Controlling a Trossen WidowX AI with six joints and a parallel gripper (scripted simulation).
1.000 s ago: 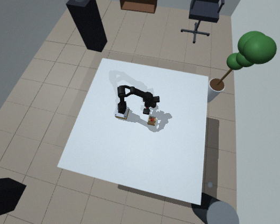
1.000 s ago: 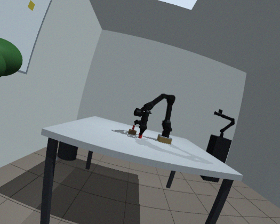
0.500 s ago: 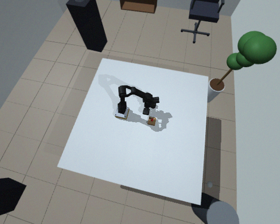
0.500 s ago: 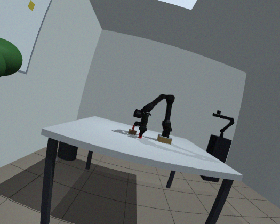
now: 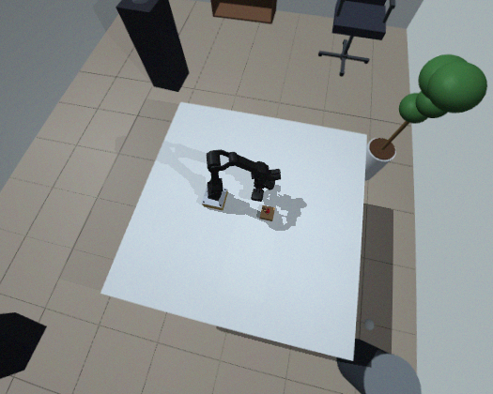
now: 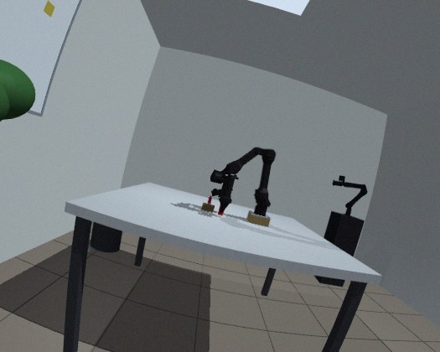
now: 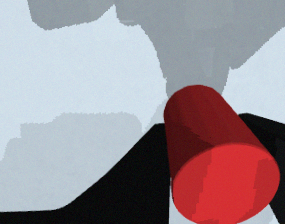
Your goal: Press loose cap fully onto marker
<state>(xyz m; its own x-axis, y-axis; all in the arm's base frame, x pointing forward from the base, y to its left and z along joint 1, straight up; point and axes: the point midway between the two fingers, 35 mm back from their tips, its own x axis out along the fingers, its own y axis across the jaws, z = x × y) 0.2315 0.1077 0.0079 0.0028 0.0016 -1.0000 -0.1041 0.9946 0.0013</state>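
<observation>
The holder block lies 12 cm to the right of my gripper tip, 8 cm ahead of it and 1 cm below it. Also, from my gripper tip: red cap 1 cm above.
</observation>
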